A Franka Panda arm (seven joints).
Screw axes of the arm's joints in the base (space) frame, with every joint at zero. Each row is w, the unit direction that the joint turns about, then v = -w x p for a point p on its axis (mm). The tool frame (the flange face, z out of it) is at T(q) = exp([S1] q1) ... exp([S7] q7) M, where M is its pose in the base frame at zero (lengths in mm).
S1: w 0 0 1 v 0 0 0
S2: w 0 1 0 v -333 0 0
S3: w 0 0 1 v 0 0 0
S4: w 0 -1 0 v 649 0 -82.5
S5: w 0 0 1 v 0 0 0
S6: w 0 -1 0 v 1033 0 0
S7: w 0 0 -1 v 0 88 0
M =
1 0 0 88
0 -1 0 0
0 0 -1 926
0 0 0 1
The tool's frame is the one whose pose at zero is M.
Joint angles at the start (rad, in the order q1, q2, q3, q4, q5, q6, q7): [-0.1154, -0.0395, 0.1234, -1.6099, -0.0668, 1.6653, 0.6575]
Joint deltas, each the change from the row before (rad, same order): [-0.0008, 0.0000, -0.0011, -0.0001, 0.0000, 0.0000, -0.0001]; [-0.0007, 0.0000, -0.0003, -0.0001, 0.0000, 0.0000, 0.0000]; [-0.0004, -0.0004, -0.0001, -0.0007, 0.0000, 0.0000, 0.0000]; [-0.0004, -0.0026, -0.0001, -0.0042, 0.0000, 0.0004, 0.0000]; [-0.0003, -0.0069, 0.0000, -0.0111, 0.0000, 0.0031, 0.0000]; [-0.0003, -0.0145, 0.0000, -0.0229, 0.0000, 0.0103, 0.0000]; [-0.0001, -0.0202, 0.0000, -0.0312, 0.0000, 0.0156, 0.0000]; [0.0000, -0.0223, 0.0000, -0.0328, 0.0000, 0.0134, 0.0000]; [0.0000, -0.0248, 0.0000, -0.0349, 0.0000, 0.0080, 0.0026]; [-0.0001, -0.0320, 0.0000, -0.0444, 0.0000, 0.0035, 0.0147]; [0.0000, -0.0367, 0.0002, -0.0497, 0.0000, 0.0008, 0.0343]
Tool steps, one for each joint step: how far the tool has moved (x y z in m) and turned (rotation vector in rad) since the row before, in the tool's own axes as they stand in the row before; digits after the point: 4 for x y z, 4 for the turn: [0.0006, 0.0009, 0.0001, -0.0002, -0.0001, 0.0018]; [0.0003, 0.0004, 0.0001, -0.0002, -0.0001, 0.0010]; [0.0000, 0.0003, 0.0001, -0.0003, -0.0002, 0.0005]; [-0.0006, 0.0006, 0.0005, -0.0010, -0.0008, 0.0004]; [-0.0017, 0.0011, 0.0011, -0.0014, -0.0004, 0.0000]; [-0.0034, 0.0020, 0.0018, -0.0003, 0.0025, -0.0003]; [-0.0048, 0.0026, 0.0021, 0.0008, 0.0050, -0.0007]; [-0.0056, 0.0031, 0.0020, -0.0004, 0.0038, -0.0007]; [-0.0067, 0.0040, 0.0023, -0.0037, 0.0000, 0.0020]; [-0.0092, 0.0058, 0.0035, -0.0086, -0.0049, 0.0142]; [-0.0108, 0.0069, 0.0042, -0.0113, -0.0069, 0.0337]
